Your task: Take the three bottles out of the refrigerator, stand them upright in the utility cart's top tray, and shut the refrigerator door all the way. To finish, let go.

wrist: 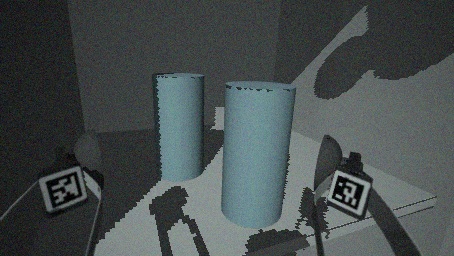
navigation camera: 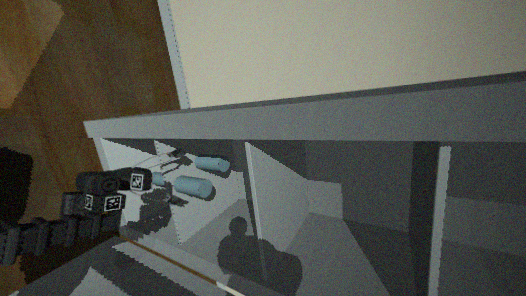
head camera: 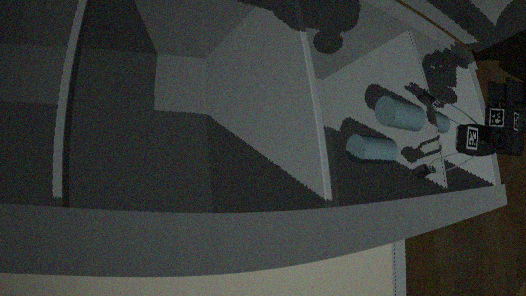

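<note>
Two light-blue bottles stand upright side by side on a shelf (wrist: 375, 180) inside the refrigerator (head camera: 200, 240) (navigation camera: 300, 117). The nearer bottle (head camera: 400, 114) (navigation camera: 193, 186) (wrist: 257, 155) is right of centre in the wrist view. The farther bottle (head camera: 371, 148) (navigation camera: 212, 164) (wrist: 181, 127) is left of it and deeper in. A third bottle (head camera: 442, 122) (navigation camera: 158, 178) shows partly, beyond the shelf's front edge and lower down. My gripper (head camera: 432, 136) (navigation camera: 179, 180) (wrist: 212, 152) is open and empty, its fingers spread wide in front of the two bottles. The utility cart does not show.
Another shelf edge (head camera: 317, 120) (navigation camera: 254, 190) lies above the bottles' shelf. The refrigerator's side walls flank the gripper. A cream panel (head camera: 200, 287) (navigation camera: 350, 45) lies outside the refrigerator, beside wooden floor (head camera: 450, 260) (navigation camera: 115, 60). Dark shadows fall on the shelf and side wall.
</note>
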